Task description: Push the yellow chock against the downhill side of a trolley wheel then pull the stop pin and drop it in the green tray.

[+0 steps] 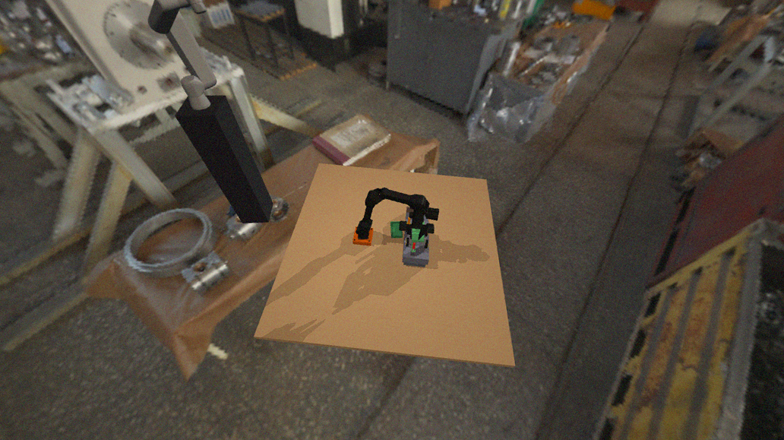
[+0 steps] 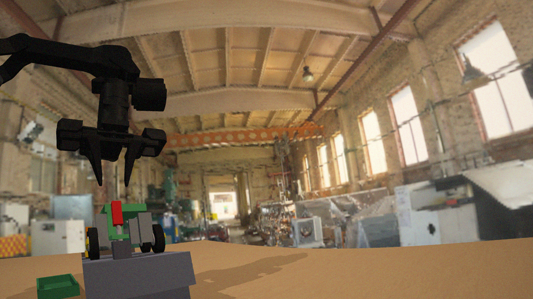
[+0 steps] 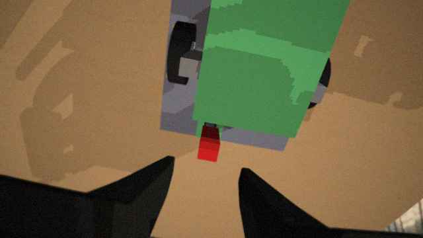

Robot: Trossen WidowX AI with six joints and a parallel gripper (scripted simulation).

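My gripper tip is now 6 cm above the stop pin and 2 cm to the left of it. Round my gripper tip: ramp: 15 cm below, 8 cm to the left, 4 cm ahead; then green trolley: 8 cm to the left, 8 cm below, 3 cm ahead; then yellow chock: 18 cm to the left, 11 cm below.
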